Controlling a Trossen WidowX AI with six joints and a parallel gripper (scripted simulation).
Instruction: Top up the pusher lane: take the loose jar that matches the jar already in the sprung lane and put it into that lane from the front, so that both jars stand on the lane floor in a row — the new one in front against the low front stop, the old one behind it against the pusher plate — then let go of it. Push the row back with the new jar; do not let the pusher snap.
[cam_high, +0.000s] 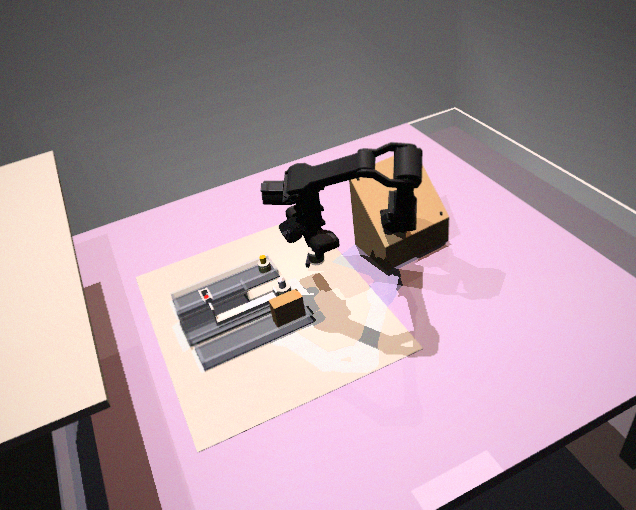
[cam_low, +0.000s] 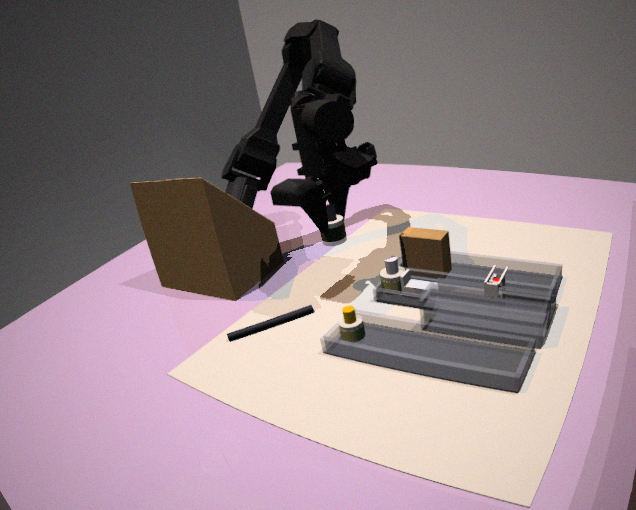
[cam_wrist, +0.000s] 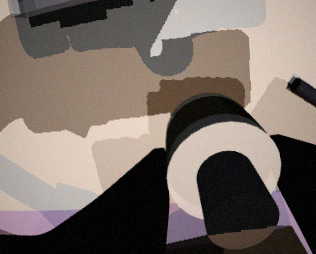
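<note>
The brown block lies 110 mm ahead of my gripper tip, 90 mm to the left of it and 70 mm below it. Also, from my gripper tip: sprung lane (250 mm ahead, 90 mm below); then black rod (20 mm behind, 150 mm to the right, 100 mm below); then red mark (290 mm ahead, 30 mm below).
</note>
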